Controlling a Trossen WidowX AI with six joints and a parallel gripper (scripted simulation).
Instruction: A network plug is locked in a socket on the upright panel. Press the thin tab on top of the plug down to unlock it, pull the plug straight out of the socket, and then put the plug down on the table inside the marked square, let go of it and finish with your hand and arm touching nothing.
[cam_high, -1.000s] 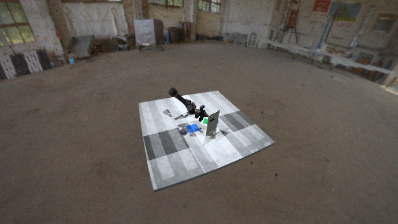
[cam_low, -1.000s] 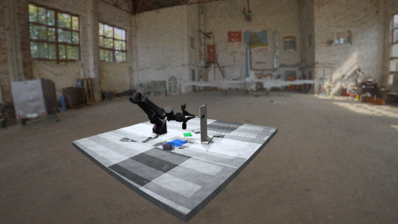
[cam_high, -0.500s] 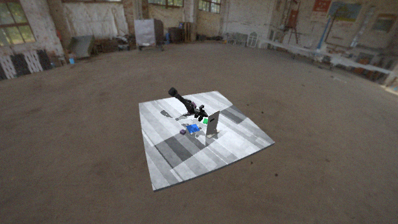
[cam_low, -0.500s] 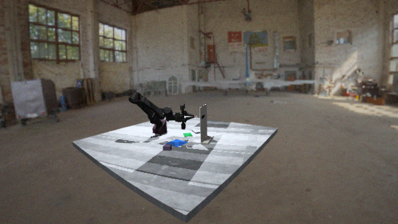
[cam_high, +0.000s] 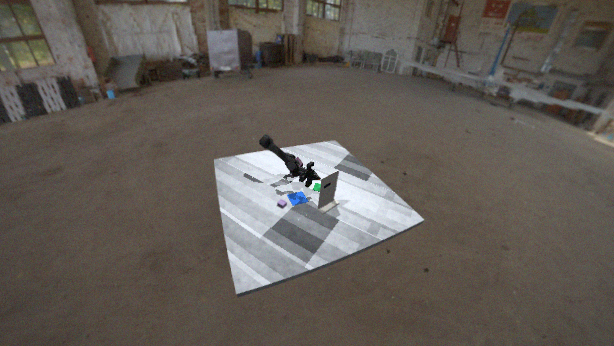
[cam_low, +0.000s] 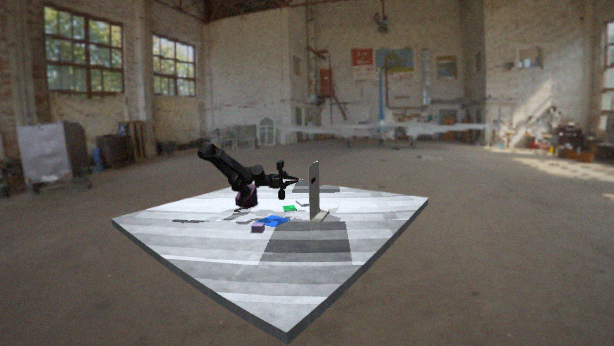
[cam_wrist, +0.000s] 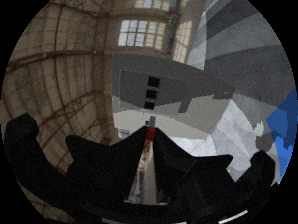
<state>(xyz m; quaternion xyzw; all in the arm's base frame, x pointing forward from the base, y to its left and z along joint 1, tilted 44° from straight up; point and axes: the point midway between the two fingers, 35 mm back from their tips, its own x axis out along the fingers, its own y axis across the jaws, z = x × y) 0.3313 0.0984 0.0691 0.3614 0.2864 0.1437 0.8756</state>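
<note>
Right now the blue flat patch is 18 cm below my gripper tip, 13 cm to the right of it and 6 cm behind it. From my gripper tip the other things lie so: small green patch 18 cm below, 13 cm behind, 6 cm to the left; small dark purple block 26 cm to the right, 17 cm below, 2 cm behind; grey upright panel 8 cm ahead, 6 cm below, 3 cm to the left.
</note>
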